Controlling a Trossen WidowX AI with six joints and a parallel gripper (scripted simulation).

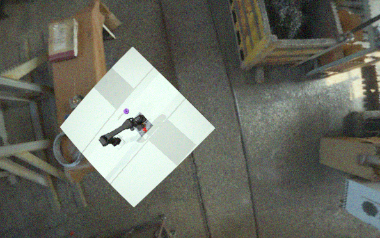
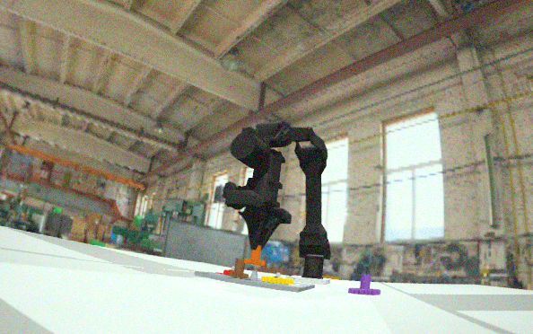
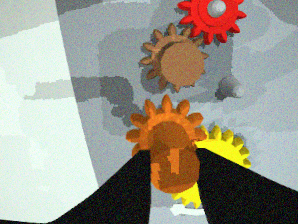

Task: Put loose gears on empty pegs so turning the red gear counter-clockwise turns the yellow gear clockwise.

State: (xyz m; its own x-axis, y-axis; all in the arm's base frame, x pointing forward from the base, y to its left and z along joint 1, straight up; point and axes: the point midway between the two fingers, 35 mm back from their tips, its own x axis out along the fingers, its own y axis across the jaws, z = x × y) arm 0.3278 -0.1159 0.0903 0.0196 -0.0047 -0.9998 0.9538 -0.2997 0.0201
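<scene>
The brown gear is 20 mm behind my gripper tip, 30 mm to the right of it and 50 mm below it. The rest, counted from my gripper tip: board: 30 mm behind, 10 mm to the left, 70 mm below; orange gear: 10 mm below; yellow gear: 20 mm behind, 50 mm to the left, 50 mm below.
</scene>
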